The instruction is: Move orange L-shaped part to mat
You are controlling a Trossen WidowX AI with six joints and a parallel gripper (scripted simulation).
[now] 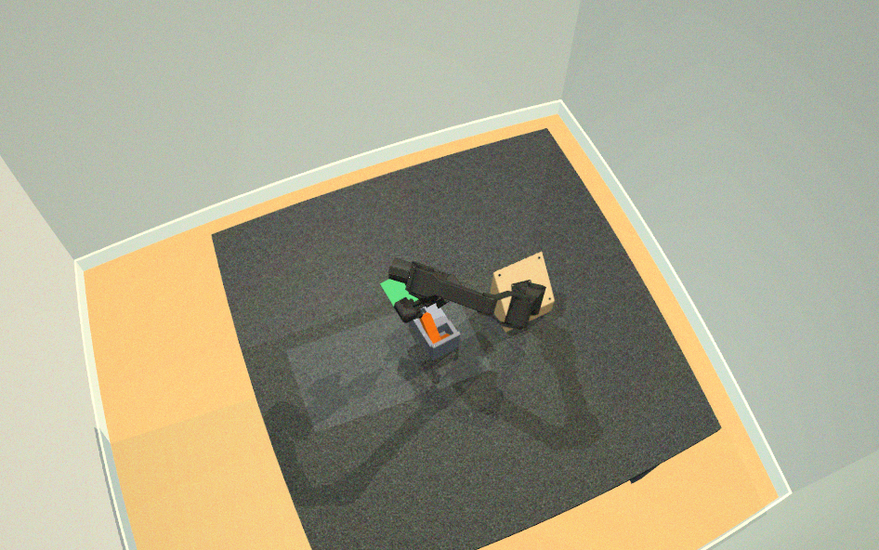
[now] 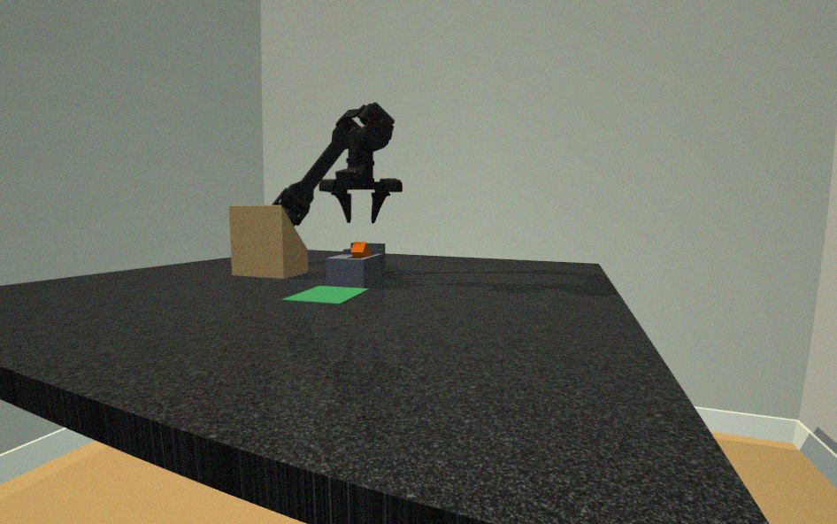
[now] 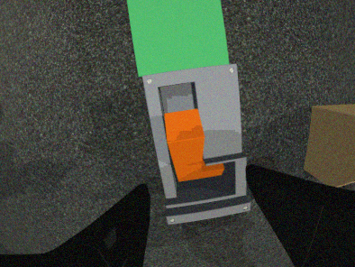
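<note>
Right now my gripper tip is 10 cm above the orange L-shaped part, 3 cm to the right of it and 2 cm past it. The rest, counted from my gripper tip: green mat 16 cm below, 15 cm to the right, 1 cm ahead.
</note>
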